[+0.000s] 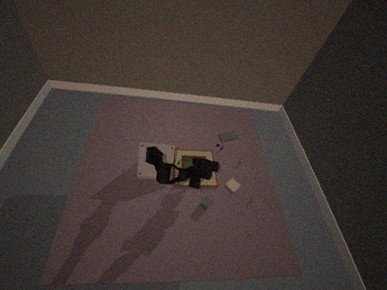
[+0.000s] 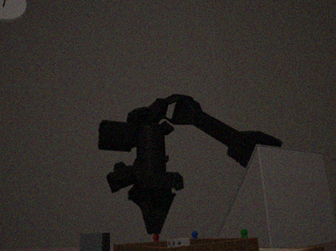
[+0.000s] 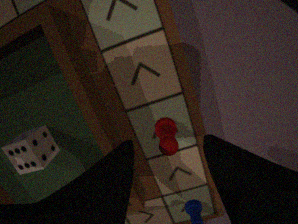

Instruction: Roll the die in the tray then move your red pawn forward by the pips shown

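Now: gripper tip 2 cm above the red pawn. From my gripper tip the other things lie so: green-felt tray 11 cm to the left, 4 cm below, 3 cm ahead; then white die 10 cm to the left, 2 cm below, 2 cm ahead; then blue pawn 9 cm behind, 2 cm below, 1 cm to the left.
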